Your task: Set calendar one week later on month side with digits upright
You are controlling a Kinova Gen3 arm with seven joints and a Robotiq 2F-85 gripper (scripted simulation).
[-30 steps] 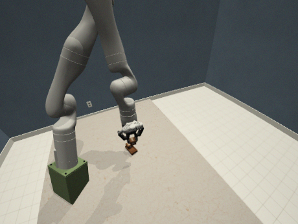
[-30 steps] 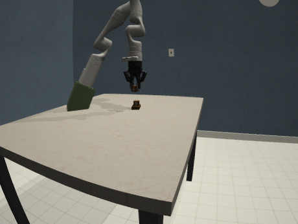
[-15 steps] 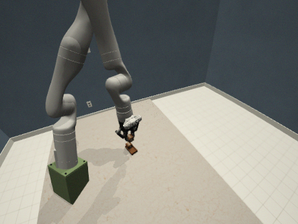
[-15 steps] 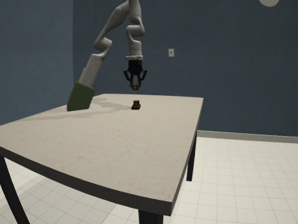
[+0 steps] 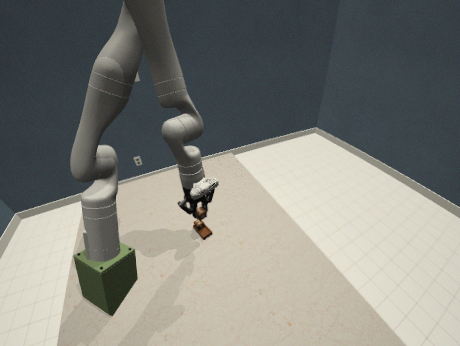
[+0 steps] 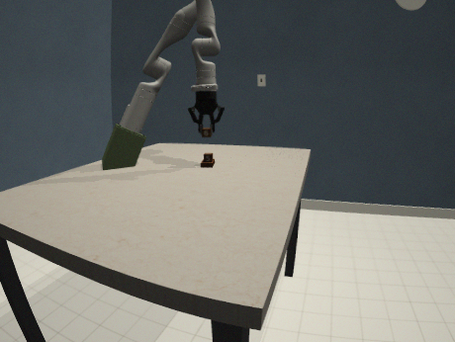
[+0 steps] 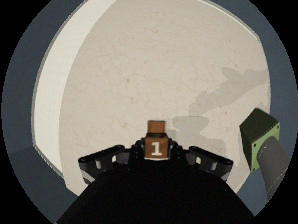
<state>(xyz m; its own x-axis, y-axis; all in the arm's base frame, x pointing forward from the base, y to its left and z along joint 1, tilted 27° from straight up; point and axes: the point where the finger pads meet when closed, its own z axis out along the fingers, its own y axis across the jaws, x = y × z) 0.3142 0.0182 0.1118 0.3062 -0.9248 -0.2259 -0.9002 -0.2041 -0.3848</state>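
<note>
The brown calendar tray is 13 cm below my hand, 2 cm to the left of it and 1 cm behind it. Round my hand: brown digit cube: 1 cm below.
</note>
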